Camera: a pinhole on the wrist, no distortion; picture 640 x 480 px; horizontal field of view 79.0 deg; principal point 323.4 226.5 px. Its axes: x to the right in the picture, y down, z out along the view. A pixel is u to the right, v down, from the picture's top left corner.
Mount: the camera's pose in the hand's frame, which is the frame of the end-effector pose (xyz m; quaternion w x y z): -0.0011 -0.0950 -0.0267 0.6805 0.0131 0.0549 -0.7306
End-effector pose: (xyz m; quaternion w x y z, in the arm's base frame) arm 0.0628 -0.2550 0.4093 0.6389 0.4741 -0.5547 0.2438
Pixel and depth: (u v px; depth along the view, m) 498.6 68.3 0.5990
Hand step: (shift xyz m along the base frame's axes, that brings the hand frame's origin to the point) 0.0116 -0.6148 -0.3891
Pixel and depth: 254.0 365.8 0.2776
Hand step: -0.0203 -0.2764 0.0674
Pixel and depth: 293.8 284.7 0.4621
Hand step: -0.0884 -0.4461 0.0255
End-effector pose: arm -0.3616 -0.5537 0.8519 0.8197 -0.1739 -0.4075 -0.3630
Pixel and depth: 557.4 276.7 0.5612
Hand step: -0.5983 -0.0795 0.3567
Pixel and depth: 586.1 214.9 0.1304
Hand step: -0.1969 -0.0749 0.0521
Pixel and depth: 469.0 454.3 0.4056
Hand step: -0.3106 -0.1145 0.4040
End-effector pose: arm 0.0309 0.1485 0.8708 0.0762 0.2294 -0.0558 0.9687
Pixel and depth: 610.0 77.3 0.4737
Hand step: 0.4273 0.3852 0.3279
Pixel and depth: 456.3 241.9 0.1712
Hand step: 0.0799 0.1491 0.1395
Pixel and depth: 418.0 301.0 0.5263
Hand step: 0.1516 0.2220 0.4992
